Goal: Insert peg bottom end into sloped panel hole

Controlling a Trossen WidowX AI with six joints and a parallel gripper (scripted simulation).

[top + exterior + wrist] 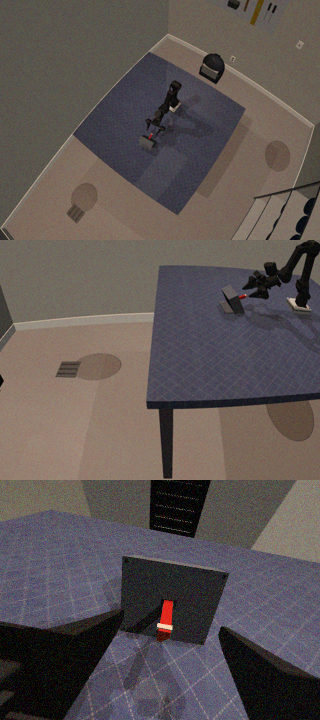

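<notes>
My gripper tip is 1 cm short of the red peg, 1 cm to the right of it and 2 cm above it. Round my gripper tip: grey sloped panel 7 cm ahead, 2 cm to the left, 4 cm below.
</notes>
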